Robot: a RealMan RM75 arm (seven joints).
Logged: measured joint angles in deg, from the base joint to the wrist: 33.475 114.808 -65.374 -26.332 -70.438 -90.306 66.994; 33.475 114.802 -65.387 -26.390 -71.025 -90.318 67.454; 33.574 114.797 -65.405 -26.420 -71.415 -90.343 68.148; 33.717 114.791 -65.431 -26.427 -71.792 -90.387 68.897; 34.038 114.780 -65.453 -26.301 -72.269 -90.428 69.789; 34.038 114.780 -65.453 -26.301 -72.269 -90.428 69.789; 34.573 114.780 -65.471 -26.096 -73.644 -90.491 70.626; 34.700 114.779 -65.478 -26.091 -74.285 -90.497 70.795; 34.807 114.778 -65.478 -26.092 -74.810 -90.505 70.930; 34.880 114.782 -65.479 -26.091 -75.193 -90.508 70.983; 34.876 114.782 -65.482 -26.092 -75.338 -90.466 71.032; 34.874 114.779 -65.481 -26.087 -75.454 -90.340 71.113; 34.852 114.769 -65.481 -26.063 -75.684 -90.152 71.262; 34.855 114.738 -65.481 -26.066 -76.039 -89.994 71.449; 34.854 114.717 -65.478 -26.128 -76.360 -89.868 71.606; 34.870 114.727 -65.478 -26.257 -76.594 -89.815 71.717; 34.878 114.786 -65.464 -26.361 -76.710 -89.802 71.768
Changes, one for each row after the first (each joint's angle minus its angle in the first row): 0.000 -0.006 -0.013 -0.058 -0.587 -0.012 0.460; 0.099 -0.011 -0.031 -0.088 -0.977 -0.037 1.154; 0.242 -0.017 -0.057 -0.095 -1.354 -0.081 1.903; 0.563 -0.028 -0.079 0.031 -1.831 -0.122 2.795; 0.563 -0.028 -0.079 0.031 -1.831 -0.122 2.795; 1.098 -0.028 -0.097 0.236 -3.206 -0.185 3.632; 1.225 -0.029 -0.104 0.241 -3.847 -0.191 3.801; 1.332 -0.030 -0.104 0.240 -4.372 -0.199 3.936; 1.405 -0.026 -0.105 0.241 -4.755 -0.202 3.989; 1.401 -0.026 -0.108 0.240 -4.900 -0.160 4.038; 1.399 -0.029 -0.107 0.245 -5.016 -0.034 4.119; 1.377 -0.039 -0.107 0.269 -5.246 0.154 4.268; 1.380 -0.070 -0.107 0.266 -5.601 0.312 4.455; 1.379 -0.091 -0.104 0.204 -5.922 0.438 4.612; 1.395 -0.081 -0.104 0.075 -6.156 0.491 4.723; 1.403 -0.022 -0.090 -0.029 -6.272 0.504 4.774
